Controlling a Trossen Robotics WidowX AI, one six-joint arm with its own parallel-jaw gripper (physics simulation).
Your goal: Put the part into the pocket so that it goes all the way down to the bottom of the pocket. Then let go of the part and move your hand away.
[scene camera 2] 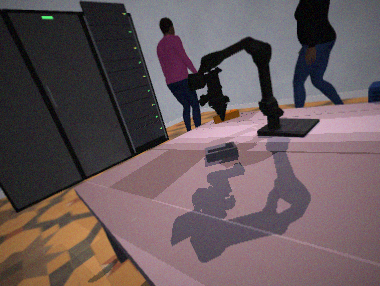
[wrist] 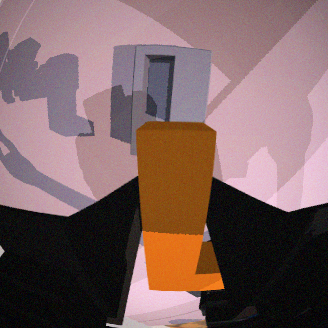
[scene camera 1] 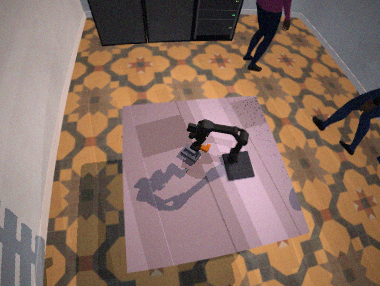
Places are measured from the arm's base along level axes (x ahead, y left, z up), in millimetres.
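Where they show: gripper, fingertip midpoint: [scene camera 2: 222, 120] [wrist: 172, 181]; arm's base, origin of the base link: [scene camera 2: 273, 126] [scene camera 1: 232, 159].
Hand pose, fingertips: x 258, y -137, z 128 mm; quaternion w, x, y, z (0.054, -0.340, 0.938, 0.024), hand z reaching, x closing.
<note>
Things, the pixels of their top centre, and the offset from my fingertips. Level surfaces: height alone.
- orange part, middle of its top: [wrist: 200, 248] [scene camera 2: 224, 112] [scene camera 1: 202, 144] 26 mm back, 5 mm left, 31 mm up
- grey block with the pocket, middle of its top: [wrist: 168, 103] [scene camera 2: 219, 147] [scene camera 1: 191, 152] 34 mm ahead, 22 mm right, 115 mm down
- pink table top, its level: 152 mm down
The orange part [scene camera 1: 205, 148] [scene camera 2: 230, 115] [wrist: 175, 180] is held between the two black fingers of my gripper [scene camera 2: 222, 118] [wrist: 172, 181], which is shut on it. The part is L-shaped, with a long bar and a short side arm. The grey block with the pocket [scene camera 1: 189, 155] [scene camera 2: 222, 154] [wrist: 192, 80] lies on the table. Its slot-shaped pocket [wrist: 159, 87] is open at the top in the wrist view, and the near end is hidden behind the part. The part is in the air, above and apart from the block, on the side toward the arm's base.
The pink table top [scene camera 1: 175, 230] [scene camera 2: 150, 175] carries the arm's black base [scene camera 1: 240, 166] [scene camera 2: 288, 127]. Shadows of the arm fall beside the block. Dark cabinets [scene camera 1: 170, 20] [scene camera 2: 45, 90] and two people [scene camera 1: 267, 30] [scene camera 2: 172, 57] stand beyond the table.
</note>
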